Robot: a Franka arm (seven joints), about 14 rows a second.
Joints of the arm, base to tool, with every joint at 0 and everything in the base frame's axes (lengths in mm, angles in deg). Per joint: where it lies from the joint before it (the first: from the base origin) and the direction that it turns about. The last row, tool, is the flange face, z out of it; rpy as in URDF.
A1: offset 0 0 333 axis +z
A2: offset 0 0 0 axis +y
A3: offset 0 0 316 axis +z
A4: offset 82.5 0 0 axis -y
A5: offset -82.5 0 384 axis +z
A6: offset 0 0 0 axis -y
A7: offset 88 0 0 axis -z
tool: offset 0 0 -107 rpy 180 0 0
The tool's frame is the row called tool.
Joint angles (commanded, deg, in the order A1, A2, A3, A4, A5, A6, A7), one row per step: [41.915 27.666 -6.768 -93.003 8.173 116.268 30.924]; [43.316 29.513 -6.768 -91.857 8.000 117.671 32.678]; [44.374 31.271 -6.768 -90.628 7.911 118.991 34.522]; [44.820 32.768 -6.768 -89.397 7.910 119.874 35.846]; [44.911 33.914 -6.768 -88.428 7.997 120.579 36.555]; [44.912 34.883 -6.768 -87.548 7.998 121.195 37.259]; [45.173 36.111 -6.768 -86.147 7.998 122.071 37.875]
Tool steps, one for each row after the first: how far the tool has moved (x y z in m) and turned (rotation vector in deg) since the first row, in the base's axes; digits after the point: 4 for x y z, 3 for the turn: [-0.0040 0.0176 -0.0107 -0.098 -0.792 -0.283]; [-0.0061 0.0322 -0.0200 -0.035 -1.595 -1.022]; [-0.0048 0.0407 -0.0269 0.092 -2.182 -1.870]; [-0.0018 0.0450 -0.0321 0.313 -2.631 -2.511]; [0.0014 0.0480 -0.0360 0.500 -3.104 -3.190]; [0.0043 0.0552 -0.0386 1.021 -3.994 -3.502]
